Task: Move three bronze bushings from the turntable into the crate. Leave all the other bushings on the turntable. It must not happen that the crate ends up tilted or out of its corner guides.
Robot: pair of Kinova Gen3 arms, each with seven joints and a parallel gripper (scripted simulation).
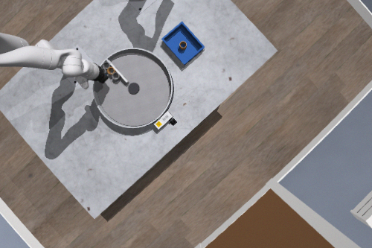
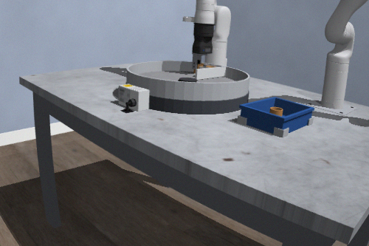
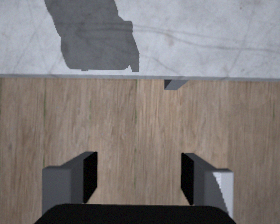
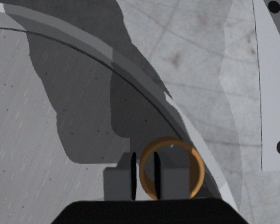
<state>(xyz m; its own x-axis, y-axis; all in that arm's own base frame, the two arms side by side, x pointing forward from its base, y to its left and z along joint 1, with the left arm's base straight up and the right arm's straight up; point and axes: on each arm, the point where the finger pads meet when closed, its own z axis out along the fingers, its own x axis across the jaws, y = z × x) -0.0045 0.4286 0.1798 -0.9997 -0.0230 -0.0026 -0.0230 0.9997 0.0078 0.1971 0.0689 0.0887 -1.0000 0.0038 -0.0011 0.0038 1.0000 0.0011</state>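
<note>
Right now the blue crate is 440 mm to the left of my right hand, 180 mm ahead of it and 60 mm below it. The rest, counted from my right hand: turntable 150 mm ahead, 80 mm to the left, 40 mm below.
</note>
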